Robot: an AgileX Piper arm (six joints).
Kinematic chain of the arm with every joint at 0, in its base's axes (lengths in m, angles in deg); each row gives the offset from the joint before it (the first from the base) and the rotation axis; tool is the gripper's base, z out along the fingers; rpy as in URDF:
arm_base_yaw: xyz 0 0 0.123 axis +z
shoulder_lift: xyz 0 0 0 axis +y
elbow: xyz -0.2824 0 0.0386 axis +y
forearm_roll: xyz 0.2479 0 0.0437 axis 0.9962 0 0.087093
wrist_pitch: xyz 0 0 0 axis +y
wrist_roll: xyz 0.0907 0 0.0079 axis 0.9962 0 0.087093
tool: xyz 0 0 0 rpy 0 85 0
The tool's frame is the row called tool.
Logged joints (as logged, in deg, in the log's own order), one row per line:
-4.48, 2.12, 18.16, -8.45, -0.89, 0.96
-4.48, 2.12, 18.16, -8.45, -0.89, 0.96
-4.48, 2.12, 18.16, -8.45, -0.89, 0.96
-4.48, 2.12, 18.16, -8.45, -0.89, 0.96
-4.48, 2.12, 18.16, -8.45, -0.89, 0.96
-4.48, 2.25, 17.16, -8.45, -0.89, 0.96
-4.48, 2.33, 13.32, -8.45, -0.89, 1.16
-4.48, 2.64, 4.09, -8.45, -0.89, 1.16
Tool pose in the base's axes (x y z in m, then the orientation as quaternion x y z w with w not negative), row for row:
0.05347, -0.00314, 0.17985, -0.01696, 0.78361, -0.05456, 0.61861
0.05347, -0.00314, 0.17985, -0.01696, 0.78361, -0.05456, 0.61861
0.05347, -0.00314, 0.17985, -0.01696, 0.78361, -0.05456, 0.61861
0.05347, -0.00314, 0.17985, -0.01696, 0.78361, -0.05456, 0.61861
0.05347, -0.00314, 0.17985, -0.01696, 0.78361, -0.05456, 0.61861
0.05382, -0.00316, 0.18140, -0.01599, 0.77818, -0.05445, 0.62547
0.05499, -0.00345, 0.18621, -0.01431, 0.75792, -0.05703, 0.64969
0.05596, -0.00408, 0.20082, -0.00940, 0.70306, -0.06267, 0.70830
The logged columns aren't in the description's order. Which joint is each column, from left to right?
Columns, left to right: arm_base_yaw, forearm_roll, wrist_pitch, wrist_roll, shoulder_lift, elbow.
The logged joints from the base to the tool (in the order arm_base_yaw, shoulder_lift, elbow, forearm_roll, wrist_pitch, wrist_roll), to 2 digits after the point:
-4.48, -0.89, 0.96, 2.12, 18.16, -8.45
-4.48, -0.89, 0.96, 2.12, 18.16, -8.45
-4.48, -0.89, 0.96, 2.12, 18.16, -8.45
-4.48, -0.89, 0.96, 2.12, 18.16, -8.45
-4.48, -0.89, 0.96, 2.12, 18.16, -8.45
-4.48, -0.89, 0.96, 2.25, 17.16, -8.45
-4.48, -0.89, 1.16, 2.33, 13.32, -8.45
-4.48, -0.89, 1.16, 2.64, 4.09, -8.45

